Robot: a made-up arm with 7 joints.
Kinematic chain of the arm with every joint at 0, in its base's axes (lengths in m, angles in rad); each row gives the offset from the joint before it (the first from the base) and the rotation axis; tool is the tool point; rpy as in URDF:
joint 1: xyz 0 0 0.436 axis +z
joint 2: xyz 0 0 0 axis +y
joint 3: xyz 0 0 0.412 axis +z
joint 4: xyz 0.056 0 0 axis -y
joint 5: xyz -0.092 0 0.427 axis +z
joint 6: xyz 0 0 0 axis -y
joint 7: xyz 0.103 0 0 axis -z
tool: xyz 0 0 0 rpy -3.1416 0 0
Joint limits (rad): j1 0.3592..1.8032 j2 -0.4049..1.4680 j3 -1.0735..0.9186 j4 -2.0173..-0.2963 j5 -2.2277..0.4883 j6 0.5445..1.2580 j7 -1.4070..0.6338
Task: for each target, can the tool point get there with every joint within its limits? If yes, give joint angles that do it. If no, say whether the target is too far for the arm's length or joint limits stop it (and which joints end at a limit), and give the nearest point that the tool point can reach.
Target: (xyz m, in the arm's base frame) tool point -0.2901 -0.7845 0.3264
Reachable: no: joint limits stop it (at a limit: joint 1, joint 2, joint 3, joint 4, joint 6) | nearest point 0.2259 -0.4433 0.7457 | short by 0.747 m
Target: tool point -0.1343 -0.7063 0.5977
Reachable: no: joint limits stop it (at a limit: joint 1, joint 2, joint 3, joint 4, joint 6) | nearest point 0.2230 -0.4546 0.7626 | short by 0.467 m
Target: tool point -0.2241 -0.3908 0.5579
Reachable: no: joint limits stop it (at a limit: joint 1, joint 2, joint 3, joint 4, joint 6) | nearest point 0.2302 -0.4319 0.7339 | short by 0.489 m
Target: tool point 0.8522 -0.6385 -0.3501
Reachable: no: too far | nearest point 0.6075 -0.2334 0.0792 | short by 0.639 m
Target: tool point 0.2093 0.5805 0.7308
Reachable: yes | joints 0.7688 0.1602 0.5800 -1.7356 -0.8594 0.9287 -0.9884
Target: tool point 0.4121 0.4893 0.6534
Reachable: yes | joints 0.9290 0.2529 0.0505 -1.7866 -1.2133 0.8235 -0.2063
